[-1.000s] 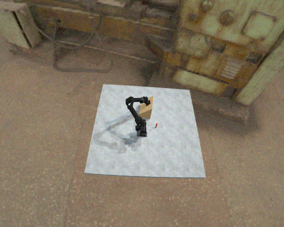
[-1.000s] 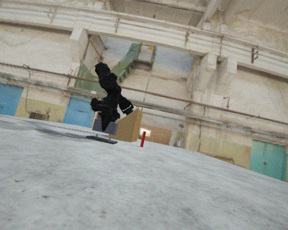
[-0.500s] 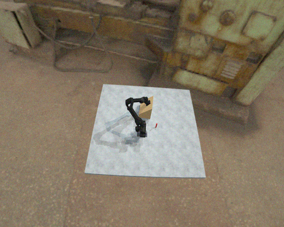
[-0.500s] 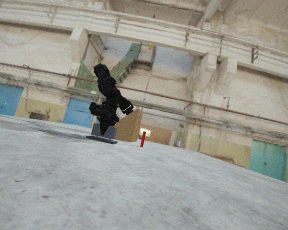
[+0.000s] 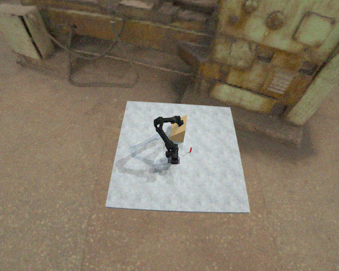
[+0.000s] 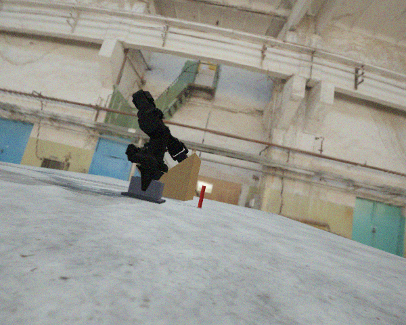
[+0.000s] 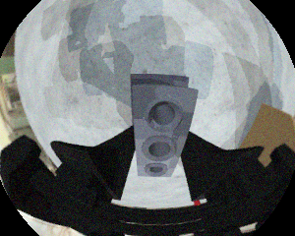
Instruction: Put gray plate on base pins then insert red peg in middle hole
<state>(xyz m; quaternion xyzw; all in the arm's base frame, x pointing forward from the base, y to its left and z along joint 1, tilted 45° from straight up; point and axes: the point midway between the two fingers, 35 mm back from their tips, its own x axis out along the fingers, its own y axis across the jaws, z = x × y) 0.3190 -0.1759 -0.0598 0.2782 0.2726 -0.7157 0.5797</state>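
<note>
Right now my gripper tip is 20 mm above the dark flat base. From my gripper tip the other things lie so: plate (30 mm above); then red peg (180 mm to the left, 90 mm behind, 20 mm above).
</note>
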